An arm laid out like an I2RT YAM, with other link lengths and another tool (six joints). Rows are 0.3 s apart.
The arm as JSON. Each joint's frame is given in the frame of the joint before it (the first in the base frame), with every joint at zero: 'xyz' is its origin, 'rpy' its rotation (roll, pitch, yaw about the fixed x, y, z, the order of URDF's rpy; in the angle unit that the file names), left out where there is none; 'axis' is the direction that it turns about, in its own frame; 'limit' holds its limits. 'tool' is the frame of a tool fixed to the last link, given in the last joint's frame.
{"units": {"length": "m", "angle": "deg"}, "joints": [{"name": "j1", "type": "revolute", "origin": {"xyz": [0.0, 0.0, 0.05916], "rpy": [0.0, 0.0, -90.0]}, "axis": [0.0, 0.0, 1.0], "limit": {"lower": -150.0, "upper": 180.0}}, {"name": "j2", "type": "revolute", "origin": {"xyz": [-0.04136, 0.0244, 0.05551], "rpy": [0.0, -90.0, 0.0]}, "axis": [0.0, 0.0, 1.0], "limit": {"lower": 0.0, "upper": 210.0}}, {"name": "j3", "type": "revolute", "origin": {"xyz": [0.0, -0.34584, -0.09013], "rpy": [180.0, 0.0, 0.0]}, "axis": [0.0, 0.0, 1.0], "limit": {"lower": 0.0, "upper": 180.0}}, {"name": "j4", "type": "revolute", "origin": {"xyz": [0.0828, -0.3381, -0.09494], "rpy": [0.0, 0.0, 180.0]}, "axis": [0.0, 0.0, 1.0], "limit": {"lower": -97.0, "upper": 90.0}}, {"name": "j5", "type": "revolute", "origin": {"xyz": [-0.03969, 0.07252, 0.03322], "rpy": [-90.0, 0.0, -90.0]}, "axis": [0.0, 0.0, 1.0], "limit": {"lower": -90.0, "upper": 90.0}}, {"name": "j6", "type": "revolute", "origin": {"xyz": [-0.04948, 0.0, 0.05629], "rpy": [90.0, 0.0, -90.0]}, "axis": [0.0, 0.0, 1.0], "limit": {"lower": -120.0, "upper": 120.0}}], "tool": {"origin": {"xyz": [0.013, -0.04, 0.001], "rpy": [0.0, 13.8, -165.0]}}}
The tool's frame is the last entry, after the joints.
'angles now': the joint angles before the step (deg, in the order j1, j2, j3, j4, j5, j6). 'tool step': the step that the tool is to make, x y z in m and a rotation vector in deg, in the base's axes. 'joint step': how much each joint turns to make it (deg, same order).
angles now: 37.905 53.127 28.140 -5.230 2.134 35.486
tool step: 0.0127 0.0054 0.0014 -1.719 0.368 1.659
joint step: -1.295 3.020 1.787 -0.051 -1.948 -2.499
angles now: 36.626 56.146 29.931 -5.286 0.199 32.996
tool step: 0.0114 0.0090 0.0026 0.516 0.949 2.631
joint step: -0.552 2.872 1.985 0.408 -3.221 -0.843
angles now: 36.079 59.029 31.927 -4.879 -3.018 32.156
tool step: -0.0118 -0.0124 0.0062 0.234 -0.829 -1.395
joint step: -0.423 -4.102 -1.083 -2.199 0.983 0.257
